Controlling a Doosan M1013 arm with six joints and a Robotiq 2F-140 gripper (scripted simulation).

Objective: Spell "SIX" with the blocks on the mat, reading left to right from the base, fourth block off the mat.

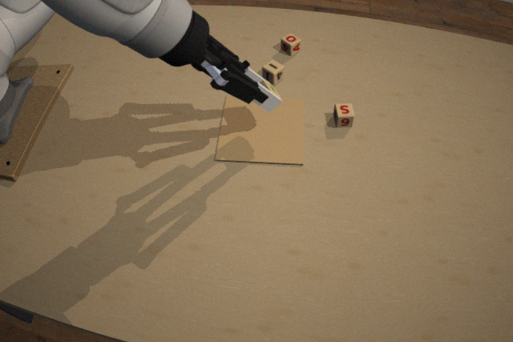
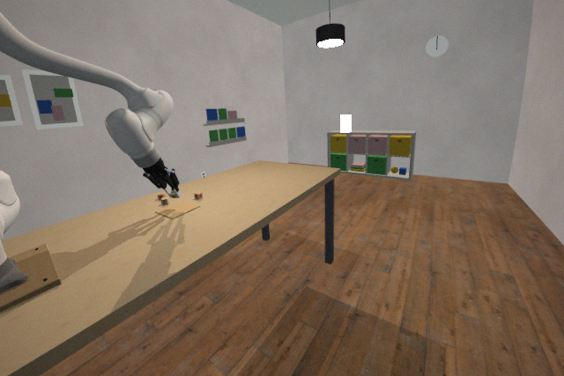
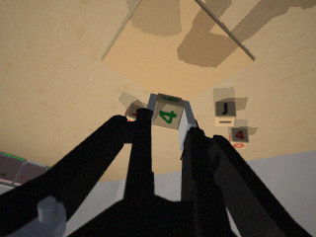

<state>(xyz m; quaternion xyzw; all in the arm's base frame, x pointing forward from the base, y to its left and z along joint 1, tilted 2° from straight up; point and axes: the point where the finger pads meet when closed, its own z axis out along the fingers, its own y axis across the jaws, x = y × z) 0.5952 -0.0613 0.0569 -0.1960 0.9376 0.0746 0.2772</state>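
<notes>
Right now my hand is 90 mm above the tan mat. The rest, counted from my hand: I block: 20 mm ahead, 120 mm to the left, 80 mm below; S block: 140 mm ahead, 10 mm to the left, 80 mm below; letter block: 10 mm ahead, 20 mm below.
</notes>
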